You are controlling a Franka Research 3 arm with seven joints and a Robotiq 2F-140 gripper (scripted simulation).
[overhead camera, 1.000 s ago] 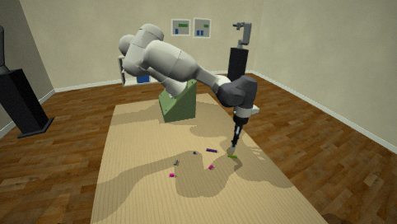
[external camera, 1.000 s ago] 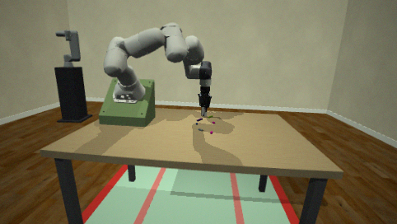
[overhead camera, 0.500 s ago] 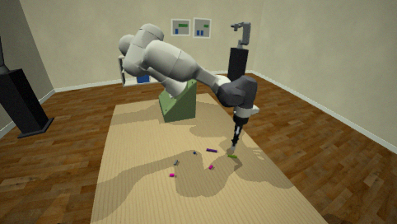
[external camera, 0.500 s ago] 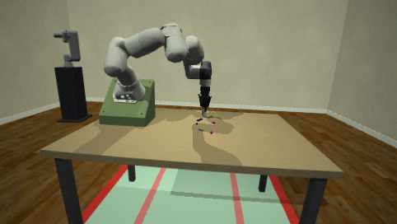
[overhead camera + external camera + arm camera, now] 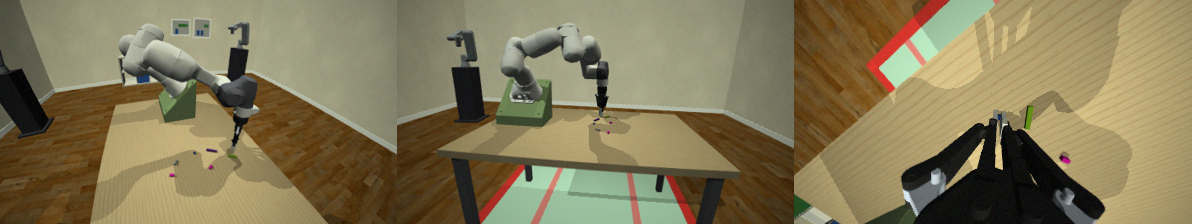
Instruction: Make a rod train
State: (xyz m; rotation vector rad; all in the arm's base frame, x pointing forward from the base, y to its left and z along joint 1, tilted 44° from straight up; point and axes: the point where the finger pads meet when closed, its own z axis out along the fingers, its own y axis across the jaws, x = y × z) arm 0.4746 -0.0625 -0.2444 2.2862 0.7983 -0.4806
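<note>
Now: hand 4 cm past the purple rod, 12 cm to the left of it and 3 cm above it. The rest, counted from my hand: dark blue piece: 7 cm behind, 21 cm to the right, 3 cm below; then grey rod: 5 cm behind, 33 cm to the right, 3 cm below; then lime rod: 5 cm ahead, 4 cm to the right, 3 cm below.
</note>
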